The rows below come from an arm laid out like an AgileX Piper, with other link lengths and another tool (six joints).
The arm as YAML. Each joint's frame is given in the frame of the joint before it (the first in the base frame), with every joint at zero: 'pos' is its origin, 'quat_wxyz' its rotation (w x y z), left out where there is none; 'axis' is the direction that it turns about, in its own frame. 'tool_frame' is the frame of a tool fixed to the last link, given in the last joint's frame.
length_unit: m
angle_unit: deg
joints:
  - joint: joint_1
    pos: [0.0, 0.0, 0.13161]
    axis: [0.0, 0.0, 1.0]
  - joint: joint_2
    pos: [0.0, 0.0, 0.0]
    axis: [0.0, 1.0, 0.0]
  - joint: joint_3
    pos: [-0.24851, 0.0, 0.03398]
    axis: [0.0, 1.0, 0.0]
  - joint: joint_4
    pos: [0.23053, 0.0, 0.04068]
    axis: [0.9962, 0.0, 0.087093]
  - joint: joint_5
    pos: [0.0, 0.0, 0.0]
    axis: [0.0, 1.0, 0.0]
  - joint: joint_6
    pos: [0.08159, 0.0, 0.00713]
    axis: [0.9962, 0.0, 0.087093]
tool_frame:
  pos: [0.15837, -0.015, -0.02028]
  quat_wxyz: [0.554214, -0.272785, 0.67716, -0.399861]
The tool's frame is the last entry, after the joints.
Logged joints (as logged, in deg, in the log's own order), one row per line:
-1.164, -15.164, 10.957, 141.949, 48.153, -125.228
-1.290, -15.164, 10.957, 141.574, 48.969, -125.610
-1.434, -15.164, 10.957, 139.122, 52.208, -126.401
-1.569, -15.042, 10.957, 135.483, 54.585, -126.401
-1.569, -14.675, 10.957, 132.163, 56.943, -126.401
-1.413, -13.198, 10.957, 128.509, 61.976, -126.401
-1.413, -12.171, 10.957, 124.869, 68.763, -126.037
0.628, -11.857, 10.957, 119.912, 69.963, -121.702
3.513, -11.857, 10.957, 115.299, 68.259, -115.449
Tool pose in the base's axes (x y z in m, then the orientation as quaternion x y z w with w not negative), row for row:
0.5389, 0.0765, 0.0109, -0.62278, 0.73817, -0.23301, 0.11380
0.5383, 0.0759, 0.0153, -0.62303, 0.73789, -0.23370, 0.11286
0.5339, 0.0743, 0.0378, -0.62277, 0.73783, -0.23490, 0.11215
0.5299, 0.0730, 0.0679, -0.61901, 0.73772, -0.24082, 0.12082
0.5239, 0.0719, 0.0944, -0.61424, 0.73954, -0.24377, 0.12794
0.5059, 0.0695, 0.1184, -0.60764, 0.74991, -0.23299, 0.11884
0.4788, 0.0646, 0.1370, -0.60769, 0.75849, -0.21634, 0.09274
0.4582, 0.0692, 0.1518, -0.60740, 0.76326, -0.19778, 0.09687
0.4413, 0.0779, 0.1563, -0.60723, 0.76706, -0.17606, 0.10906
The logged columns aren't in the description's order. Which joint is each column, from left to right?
Columns, left to right: joint_4, joint_6, joint_1, joint_2, joint_5, joint_3.
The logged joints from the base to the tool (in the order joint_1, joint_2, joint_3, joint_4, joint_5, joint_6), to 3 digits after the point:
10.957, 141.949, -125.228, -1.164, 48.153, -15.164
10.957, 141.574, -125.610, -1.290, 48.969, -15.164
10.957, 139.122, -126.401, -1.434, 52.208, -15.164
10.957, 135.483, -126.401, -1.569, 54.585, -15.042
10.957, 132.163, -126.401, -1.569, 56.943, -14.675
10.957, 128.509, -126.401, -1.413, 61.976, -13.198
10.957, 124.869, -126.037, -1.413, 68.763, -12.171
10.957, 119.912, -121.702, 0.628, 69.963, -11.857
10.957, 115.299, -115.449, 3.513, 68.259, -11.857

